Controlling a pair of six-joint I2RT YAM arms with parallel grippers.
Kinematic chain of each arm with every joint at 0, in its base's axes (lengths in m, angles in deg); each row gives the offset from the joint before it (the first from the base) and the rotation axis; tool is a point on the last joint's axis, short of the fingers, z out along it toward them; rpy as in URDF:
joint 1: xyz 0 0 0.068 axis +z
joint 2: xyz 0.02 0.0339 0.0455 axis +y
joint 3: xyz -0.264 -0.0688 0 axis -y
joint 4: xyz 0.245 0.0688 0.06 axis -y
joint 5: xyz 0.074 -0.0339 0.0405 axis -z
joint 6: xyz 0.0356 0 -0.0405 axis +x
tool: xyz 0 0 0 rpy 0 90 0
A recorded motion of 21 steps. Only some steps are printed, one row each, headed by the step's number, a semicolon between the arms.
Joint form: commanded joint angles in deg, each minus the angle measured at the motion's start. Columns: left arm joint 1, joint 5, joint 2, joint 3, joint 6, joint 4; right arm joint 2, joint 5, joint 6, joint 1, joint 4, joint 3.
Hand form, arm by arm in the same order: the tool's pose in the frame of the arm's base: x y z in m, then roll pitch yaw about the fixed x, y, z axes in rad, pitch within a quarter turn. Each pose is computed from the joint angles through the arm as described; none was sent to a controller.
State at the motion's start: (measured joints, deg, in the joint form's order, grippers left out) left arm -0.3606 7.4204 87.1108 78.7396 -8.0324 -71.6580; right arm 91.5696 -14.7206 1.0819 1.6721 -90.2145 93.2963
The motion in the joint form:
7: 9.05 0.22 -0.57 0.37 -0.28 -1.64; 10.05 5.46 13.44 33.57 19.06 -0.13
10: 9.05 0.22 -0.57 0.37 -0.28 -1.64; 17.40 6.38 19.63 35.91 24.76 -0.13
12: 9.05 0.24 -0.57 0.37 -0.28 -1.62; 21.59 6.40 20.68 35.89 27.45 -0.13
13: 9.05 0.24 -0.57 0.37 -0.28 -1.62; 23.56 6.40 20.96 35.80 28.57 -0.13
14: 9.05 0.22 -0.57 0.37 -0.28 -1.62; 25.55 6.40 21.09 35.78 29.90 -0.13
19: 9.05 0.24 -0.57 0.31 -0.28 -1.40; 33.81 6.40 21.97 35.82 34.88 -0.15
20: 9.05 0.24 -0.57 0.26 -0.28 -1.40; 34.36 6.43 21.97 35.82 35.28 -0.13
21: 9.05 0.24 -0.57 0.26 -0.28 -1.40; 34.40 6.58 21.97 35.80 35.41 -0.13
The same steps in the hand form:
7: 0.2700 0.0365 0.2970 -2.9863 0.1409 -2.8447; 0.2777 0.2032 0.2881 2.9399 0.1353 -2.7789
10: 0.2700 0.0365 0.2970 -2.9863 0.1409 -2.8447; 0.2936 0.2325 0.2462 2.9518 0.0916 -2.8447
12: 0.2700 0.0365 0.2970 -2.9859 0.1412 -2.8447; 0.3047 0.2408 0.2205 2.9602 0.0639 -2.8624
13: 0.2700 0.0365 0.2970 -2.9859 0.1412 -2.8447; 0.3095 0.2437 0.2080 2.9654 0.0492 -2.8685
14: 0.2700 0.0365 0.2970 -2.9863 0.1412 -2.8447; 0.3140 0.2470 0.1952 2.9696 0.0382 -2.8709
19: 0.2703 0.0365 0.2968 -2.9855 0.1440 -2.8446; 0.3275 0.2577 0.1397 2.9914 -0.0176 -2.8852
20: 0.2703 0.0365 0.2965 -2.9856 0.1431 -2.8447; 0.3284 0.2584 0.1360 2.9927 -0.0195 -2.8852
21: 0.2703 0.0365 0.2965 -2.9856 0.1431 -2.8447; 0.3287 0.2583 0.1357 2.9945 -0.0170 -2.8857

